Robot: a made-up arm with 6 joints. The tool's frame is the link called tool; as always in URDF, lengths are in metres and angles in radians. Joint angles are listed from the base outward.
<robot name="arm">
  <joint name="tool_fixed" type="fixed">
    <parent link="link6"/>
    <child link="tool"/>
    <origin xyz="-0.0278 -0.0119 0.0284" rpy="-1.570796 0 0"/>
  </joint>
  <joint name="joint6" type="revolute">
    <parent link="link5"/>
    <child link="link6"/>
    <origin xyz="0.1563 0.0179 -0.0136"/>
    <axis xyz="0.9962 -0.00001 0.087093"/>
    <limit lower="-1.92" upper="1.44"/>
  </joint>
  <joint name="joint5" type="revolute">
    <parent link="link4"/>
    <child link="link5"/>
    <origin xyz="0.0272 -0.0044 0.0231"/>
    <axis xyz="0.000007 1 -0.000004"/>
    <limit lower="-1" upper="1.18"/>
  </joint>
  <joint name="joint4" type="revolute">
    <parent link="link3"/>
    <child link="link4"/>
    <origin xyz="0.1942 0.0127 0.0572"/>
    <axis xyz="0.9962 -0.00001 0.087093"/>
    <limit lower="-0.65" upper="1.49"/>
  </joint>
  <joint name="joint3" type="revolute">
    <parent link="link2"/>
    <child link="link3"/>
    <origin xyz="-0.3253 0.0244 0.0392"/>
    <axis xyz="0.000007 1 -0.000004"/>
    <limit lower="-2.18" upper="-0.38"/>
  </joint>
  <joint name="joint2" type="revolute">
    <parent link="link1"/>
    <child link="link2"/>
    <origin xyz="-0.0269 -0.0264 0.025"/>
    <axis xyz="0.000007 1 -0.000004"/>
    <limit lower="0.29" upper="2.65"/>
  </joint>
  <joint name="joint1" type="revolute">
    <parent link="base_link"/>
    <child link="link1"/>
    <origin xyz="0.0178 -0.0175 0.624"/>
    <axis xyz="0 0 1"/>
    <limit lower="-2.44" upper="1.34"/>
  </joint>
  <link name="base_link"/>
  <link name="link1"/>
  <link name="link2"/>
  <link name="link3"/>
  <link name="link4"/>
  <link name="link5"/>
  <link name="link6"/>
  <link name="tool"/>
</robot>
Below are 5 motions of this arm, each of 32 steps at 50 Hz.
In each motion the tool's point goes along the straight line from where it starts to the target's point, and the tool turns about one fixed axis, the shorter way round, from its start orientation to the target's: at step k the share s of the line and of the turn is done. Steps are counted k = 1, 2, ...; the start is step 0. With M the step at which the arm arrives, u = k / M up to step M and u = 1 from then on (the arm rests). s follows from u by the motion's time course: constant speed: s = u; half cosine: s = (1 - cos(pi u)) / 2; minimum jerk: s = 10 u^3 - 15 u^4 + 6 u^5.
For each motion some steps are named. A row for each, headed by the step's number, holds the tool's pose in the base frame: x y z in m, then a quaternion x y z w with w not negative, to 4 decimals.
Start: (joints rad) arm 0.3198 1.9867 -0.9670 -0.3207 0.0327 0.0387
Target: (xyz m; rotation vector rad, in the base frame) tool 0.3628 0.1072 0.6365 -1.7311 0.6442 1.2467
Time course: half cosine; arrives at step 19
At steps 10, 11, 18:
10: 0.3762 0.1152 0.6560 -0.7164 0.2313 0.4866 0.4432
11: 0.3738 0.1138 0.6525 -0.7131 0.2364 0.4894 0.4429
18: 0.3630 0.1073 0.6368 -0.6975 0.2591 0.5019 0.4409

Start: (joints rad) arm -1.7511 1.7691 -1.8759 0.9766 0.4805 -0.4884
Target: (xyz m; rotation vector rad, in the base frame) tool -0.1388 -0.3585 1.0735 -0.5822 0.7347 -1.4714
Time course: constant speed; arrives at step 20
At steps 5, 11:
5: -0.0401 -0.4097 1.0644 -0.3429 0.3619 -0.5288 0.6869
11: -0.0796 -0.3892 1.0680 -0.3089 0.3471 -0.5774 0.6714

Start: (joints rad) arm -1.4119 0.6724 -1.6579 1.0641 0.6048 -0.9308
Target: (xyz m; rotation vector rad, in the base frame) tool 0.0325 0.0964 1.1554 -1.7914 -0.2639 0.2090
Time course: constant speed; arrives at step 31
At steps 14, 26, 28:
14: 0.0515 0.1127 1.1777 -0.8234 0.0381 -0.1956 0.5313
26: 0.0381 0.1012 1.1619 -0.8001 -0.0701 0.0060 0.5957
28: 0.0359 0.0993 1.1593 -0.7917 -0.0880 0.0399 0.6032

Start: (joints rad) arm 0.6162 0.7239 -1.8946 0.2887 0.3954 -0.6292
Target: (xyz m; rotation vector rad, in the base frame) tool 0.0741 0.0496 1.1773 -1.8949 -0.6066 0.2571
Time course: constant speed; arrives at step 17
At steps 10, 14, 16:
10: -0.0117 -0.0028 1.2000 -0.7502 -0.3490 0.0097 0.5615
14: 0.0373 0.0272 1.1870 -0.7786 -0.2960 0.0661 0.5493
16: 0.0618 0.0421 1.1805 -0.7908 -0.2688 0.0941 0.5418

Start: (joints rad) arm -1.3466 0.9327 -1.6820 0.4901 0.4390 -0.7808
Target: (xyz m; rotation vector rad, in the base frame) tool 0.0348 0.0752 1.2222 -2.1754 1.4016 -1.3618
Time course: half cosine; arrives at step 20
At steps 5, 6, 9, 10, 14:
5: 0.0657 -0.0147 1.2092 -0.7448 0.3889 -0.4280 0.3329
6: 0.0636 -0.0085 1.2101 -0.7459 0.3959 -0.4313 0.3177
9: 0.0558 0.0143 1.2134 -0.7479 0.4200 -0.4422 0.2620
10: 0.0529 0.0225 1.2146 -0.7480 0.4283 -0.4457 0.2416
14: 0.0423 0.0535 1.2191 -0.7449 0.4577 -0.4570 0.1638

